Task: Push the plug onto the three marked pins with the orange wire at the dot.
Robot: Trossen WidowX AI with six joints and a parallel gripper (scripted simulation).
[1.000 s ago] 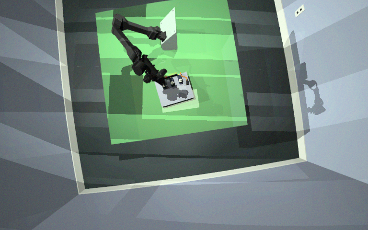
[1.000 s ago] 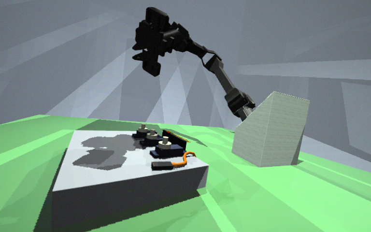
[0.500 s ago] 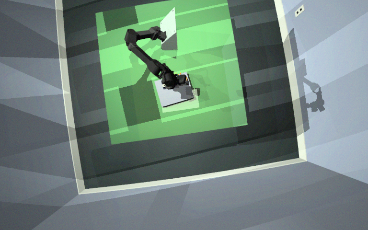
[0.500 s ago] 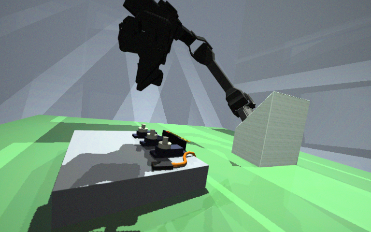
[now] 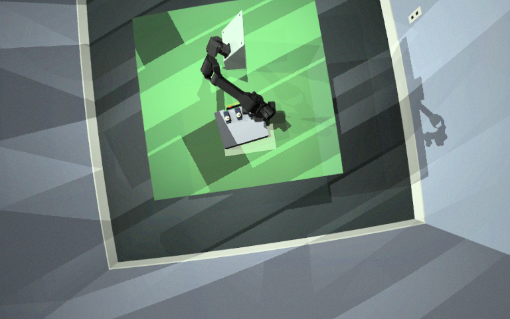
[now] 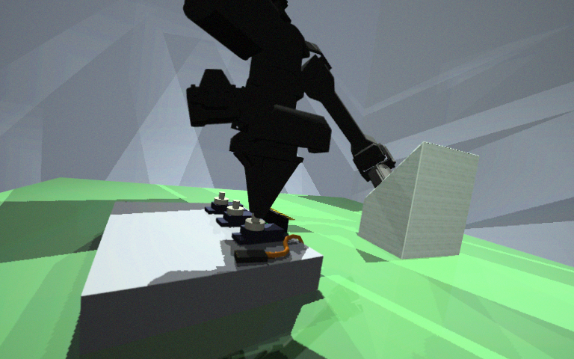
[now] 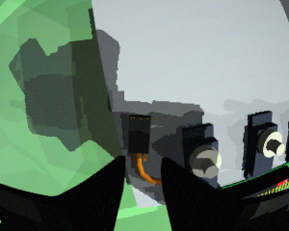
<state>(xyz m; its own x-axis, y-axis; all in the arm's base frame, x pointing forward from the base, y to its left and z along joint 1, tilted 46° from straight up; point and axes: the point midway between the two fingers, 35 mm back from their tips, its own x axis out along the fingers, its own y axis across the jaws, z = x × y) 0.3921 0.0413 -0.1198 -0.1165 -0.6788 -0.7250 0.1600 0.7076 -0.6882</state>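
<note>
Right now my gripper tip is 170 mm to the left of the red band, 80 mm past it and 20 mm above it. Round my gripper tip: black pin strip (130 mm to the right, 80 mm behind, 40 mm below); grey holder (120 mm to the right, 80 mm ahead, 70 mm below).
</note>
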